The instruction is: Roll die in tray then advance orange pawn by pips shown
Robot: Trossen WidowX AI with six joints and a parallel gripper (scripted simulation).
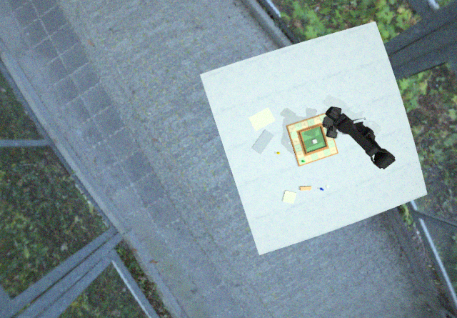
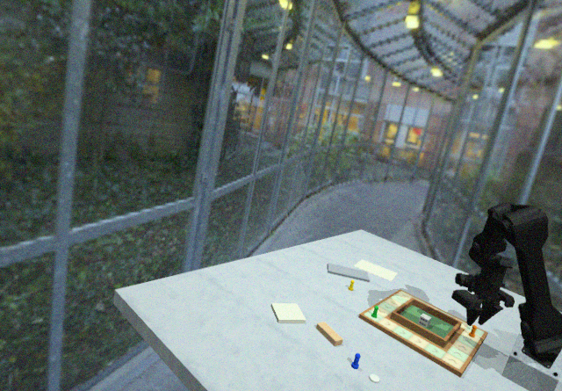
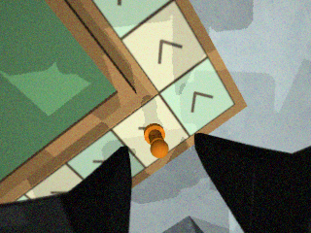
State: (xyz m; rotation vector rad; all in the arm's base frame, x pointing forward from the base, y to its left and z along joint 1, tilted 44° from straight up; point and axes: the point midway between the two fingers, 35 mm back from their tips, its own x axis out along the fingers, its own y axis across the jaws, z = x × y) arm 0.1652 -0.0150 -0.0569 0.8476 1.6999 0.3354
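Now: gripper tip 20 mm above the orange pawn. Also, from my gripper tip: green tray: 100 mm ahead, 80 mm to the left, 40 mm below; white die: 100 mm to the left, 100 mm ahead, 20 mm below; green pawn: 210 mm to the left, 200 mm ahead, 20 mm below.
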